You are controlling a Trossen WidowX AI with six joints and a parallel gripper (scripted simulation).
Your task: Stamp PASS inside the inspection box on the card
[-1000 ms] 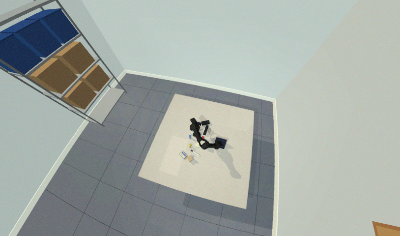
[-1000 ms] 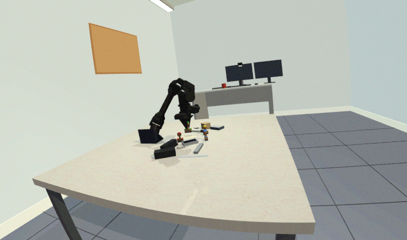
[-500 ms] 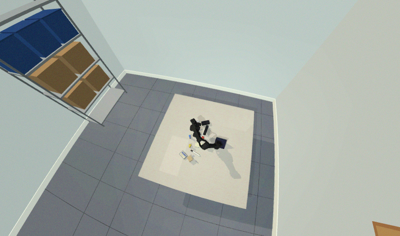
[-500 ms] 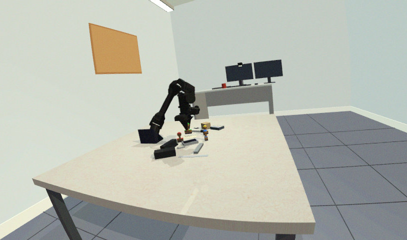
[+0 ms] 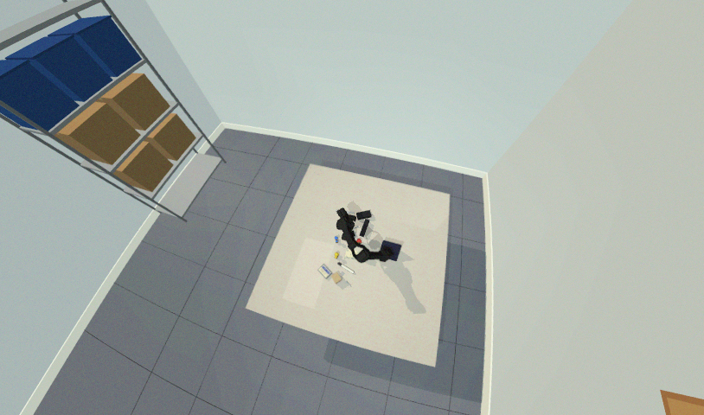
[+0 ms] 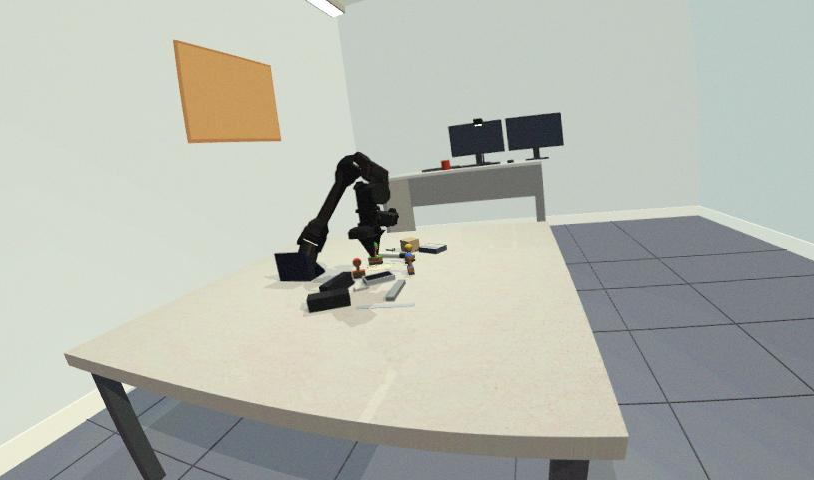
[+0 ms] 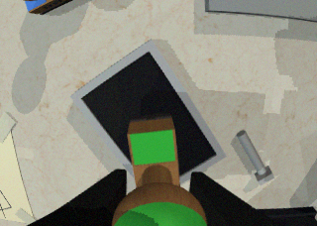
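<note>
Now: the ink pad 70 mm below my gripper tip. From my gripper tip the other things lie so: blue-knobbed stamp 90 mm ahead, 60 mm to the left, 60 mm below; then red-knobbed stamp 80 mm behind, 60 mm below, 40 mm to the left; then grey block 90 mm to the right, 90 mm ahead, 70 mm below.
</note>
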